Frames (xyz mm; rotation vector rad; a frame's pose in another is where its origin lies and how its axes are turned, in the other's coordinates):
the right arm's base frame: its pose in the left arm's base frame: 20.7 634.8 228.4 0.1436 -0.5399 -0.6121
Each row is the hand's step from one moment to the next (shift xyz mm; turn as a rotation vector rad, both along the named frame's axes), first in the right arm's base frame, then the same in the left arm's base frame.
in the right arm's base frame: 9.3 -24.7 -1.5 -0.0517 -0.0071 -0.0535
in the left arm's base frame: -5.4 -25.5 -4.2 -0.0111 0.0227 -0.0703
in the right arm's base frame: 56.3 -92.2 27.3 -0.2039 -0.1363 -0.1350
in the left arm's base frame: -22.5 -106.9 21.8 -0.1386 0.0038 -0.2432
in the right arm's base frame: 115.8 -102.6 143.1 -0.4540 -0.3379 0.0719
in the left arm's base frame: -47.4 -146.7 143.7 -0.5203 -0.0090 -0.2337
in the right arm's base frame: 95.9 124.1 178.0 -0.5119 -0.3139 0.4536
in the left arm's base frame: 35.9 50.3 229.1 -0.7470 0.0549 0.0731
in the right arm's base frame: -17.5 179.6 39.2 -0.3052 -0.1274 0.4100
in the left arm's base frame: 58.8 157.4 76.7 -0.4878 0.0853 0.1796
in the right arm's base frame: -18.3 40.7 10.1 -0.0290 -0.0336 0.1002
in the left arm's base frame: 2.9 44.0 12.1 -0.0892 -0.0076 0.0632
